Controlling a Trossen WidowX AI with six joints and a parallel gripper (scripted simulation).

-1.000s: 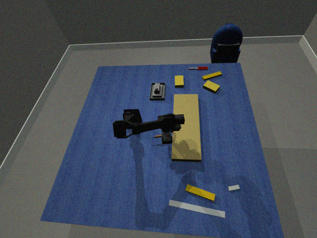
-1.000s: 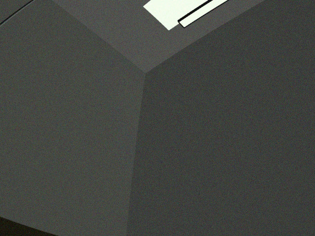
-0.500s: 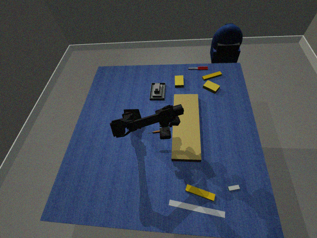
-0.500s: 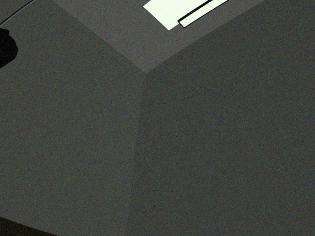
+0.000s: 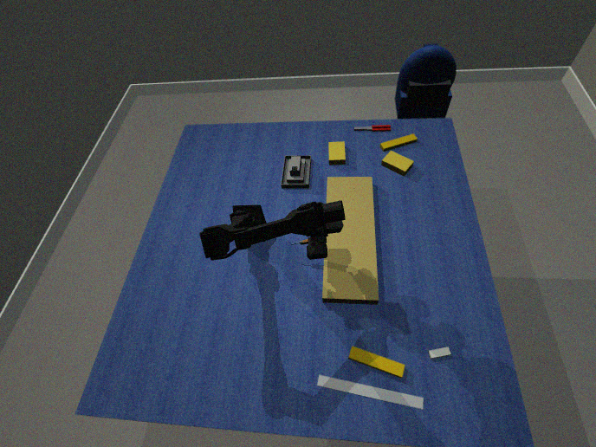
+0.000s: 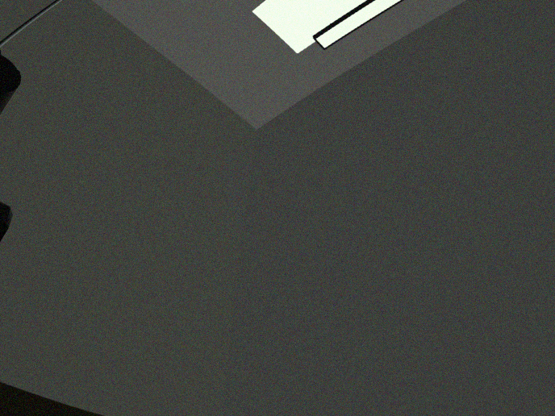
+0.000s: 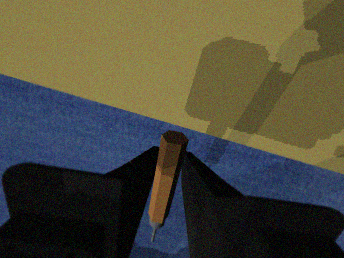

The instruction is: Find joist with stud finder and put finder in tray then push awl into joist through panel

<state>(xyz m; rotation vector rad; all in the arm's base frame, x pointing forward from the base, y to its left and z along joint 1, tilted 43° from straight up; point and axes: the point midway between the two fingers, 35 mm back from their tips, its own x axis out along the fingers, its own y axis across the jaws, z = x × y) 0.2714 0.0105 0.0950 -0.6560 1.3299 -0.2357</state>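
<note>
The orange-handled awl lies 5 cm behind my gripper tip, 1 cm to the right of it and 1 cm below it. The rest, counted from my gripper tip: stud finder 36 cm to the left, 16 cm behind, 5 cm below; then square light 35 cm to the left, 16 cm behind, 4 cm below; then grey tray 38 cm to the left, 16 cm behind, 9 cm below.
</note>
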